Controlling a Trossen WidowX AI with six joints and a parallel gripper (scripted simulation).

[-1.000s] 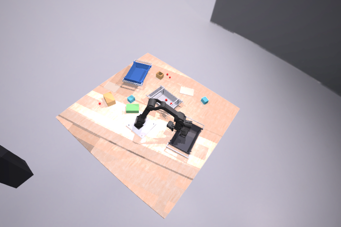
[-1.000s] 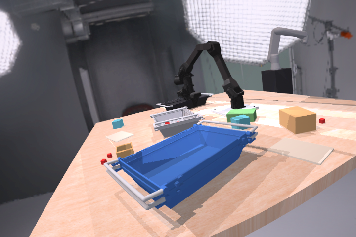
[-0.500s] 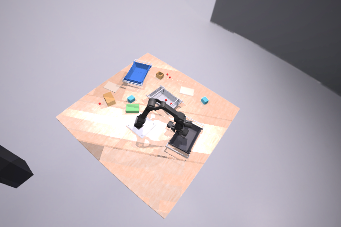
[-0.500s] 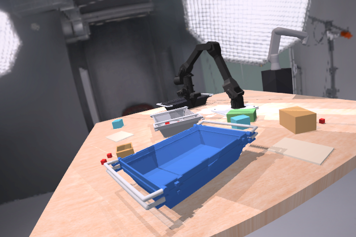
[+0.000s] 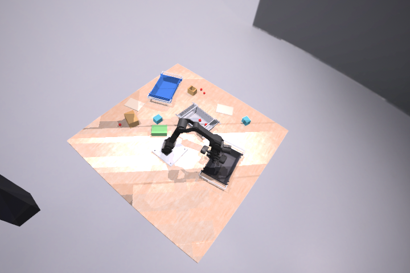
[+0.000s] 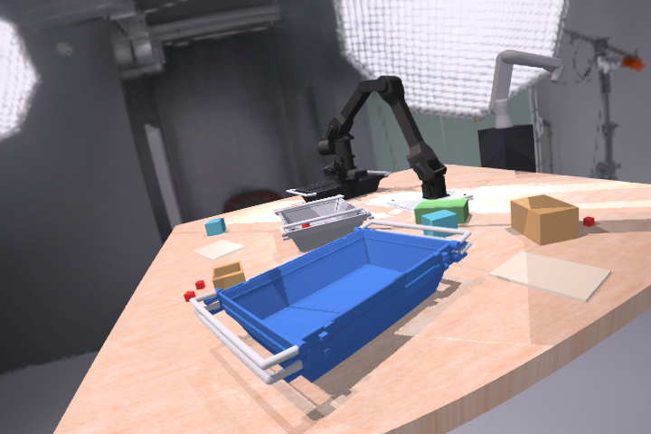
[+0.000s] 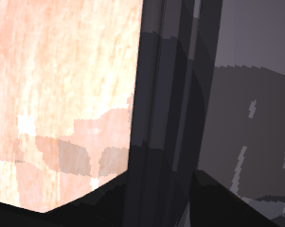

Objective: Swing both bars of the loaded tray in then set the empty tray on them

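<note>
My gripper tip is now 20 mm short of the black tray, 80 mm to the left of it and 30 mm below it. From my gripper tip the other things lie so: small box 410 mm ahead, 590 mm to the left; then red block 210 mm ahead, 250 mm to the left; then green block 100 mm behind, 460 mm to the left, 10 mm above.
</note>
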